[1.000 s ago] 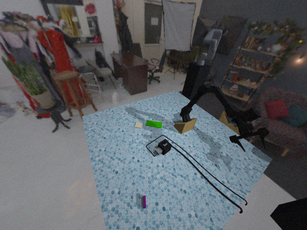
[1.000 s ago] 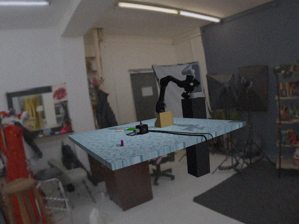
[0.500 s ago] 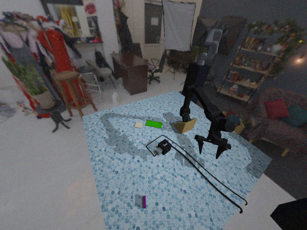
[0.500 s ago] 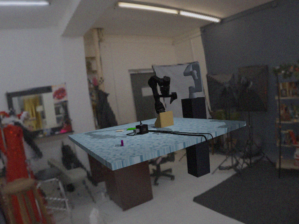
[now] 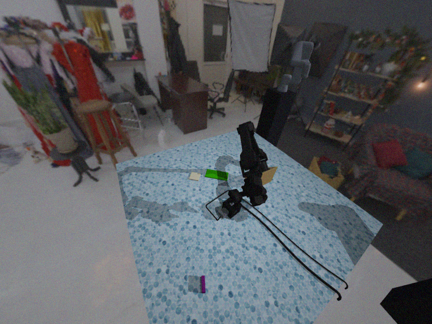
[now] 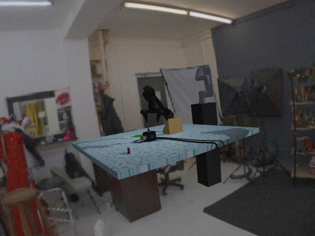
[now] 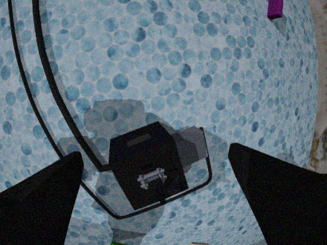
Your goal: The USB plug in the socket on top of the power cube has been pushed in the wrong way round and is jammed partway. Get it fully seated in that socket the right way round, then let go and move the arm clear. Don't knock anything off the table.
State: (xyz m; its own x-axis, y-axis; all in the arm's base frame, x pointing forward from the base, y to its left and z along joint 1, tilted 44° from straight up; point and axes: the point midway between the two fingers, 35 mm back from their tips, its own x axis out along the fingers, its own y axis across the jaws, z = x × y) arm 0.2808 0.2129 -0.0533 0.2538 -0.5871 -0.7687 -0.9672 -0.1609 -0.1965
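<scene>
Now: the USB plug 10 mm ahead of my gripper tip, 70 mm to the right of it and 60 mm below it. Round my gripper tip: green block: 40 mm behind, 360 mm to the right, 150 mm below; small purple-and-grey block: 290 mm ahead, 200 mm to the left, 140 mm below; USB socket: 10 mm ahead, 70 mm to the right, 90 mm below.
</scene>
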